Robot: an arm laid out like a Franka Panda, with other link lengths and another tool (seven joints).
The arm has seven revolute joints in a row. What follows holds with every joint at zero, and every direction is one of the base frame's.
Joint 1 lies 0.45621 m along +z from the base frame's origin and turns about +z.
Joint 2 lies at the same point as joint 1 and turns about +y.
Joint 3 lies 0.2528 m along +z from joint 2 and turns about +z.
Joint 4 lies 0.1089 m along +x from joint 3 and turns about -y.
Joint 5 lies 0.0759 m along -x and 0.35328 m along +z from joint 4 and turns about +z.
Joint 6 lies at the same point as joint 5 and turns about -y.
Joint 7 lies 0.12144 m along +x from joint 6 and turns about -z.
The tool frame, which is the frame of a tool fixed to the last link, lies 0.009 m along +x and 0.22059 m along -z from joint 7; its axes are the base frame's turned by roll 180, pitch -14.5 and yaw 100.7 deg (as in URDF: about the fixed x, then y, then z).
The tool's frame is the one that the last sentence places.
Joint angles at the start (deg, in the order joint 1, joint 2, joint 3, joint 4, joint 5, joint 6, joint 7): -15.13 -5.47 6.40 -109.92 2.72 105.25 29.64
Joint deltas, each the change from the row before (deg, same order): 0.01 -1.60 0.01 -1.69 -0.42 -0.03 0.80; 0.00 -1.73 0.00 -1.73 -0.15 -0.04 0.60; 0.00 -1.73 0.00 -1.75 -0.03 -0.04 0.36; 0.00 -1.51 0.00 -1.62 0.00 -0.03 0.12; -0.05 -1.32 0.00 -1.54 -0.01 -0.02 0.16; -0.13 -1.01 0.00 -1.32 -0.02 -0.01 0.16; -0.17 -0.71 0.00 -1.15 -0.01 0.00 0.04; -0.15 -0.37 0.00 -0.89 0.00 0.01 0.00; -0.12 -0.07 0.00 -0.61 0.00 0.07 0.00
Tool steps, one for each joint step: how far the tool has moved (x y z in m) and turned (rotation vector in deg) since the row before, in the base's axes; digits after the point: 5 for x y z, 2 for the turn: -0.00800 -0.00009 0.00129 -0.54 0.24 -0.69; -0.00822 0.00059 0.00200 -0.32 0.11 -0.59; -0.00828 0.00097 0.00160 -0.20 0.11 -0.38; -0.00761 0.00096 0.00041 -0.14 0.17 -0.15; -0.00726 0.00036 -0.00083 -0.11 0.27 -0.24; -0.00629 -0.00056 -0.00193 -0.08 0.34 -0.32; -0.00546 -0.00099 -0.00327 -0.01 0.45 -0.24; -0.00416 -0.00092 -0.00416 0.04 0.51 -0.18; -0.00260 -0.00083 -0.00437 0.07 0.47 -0.14
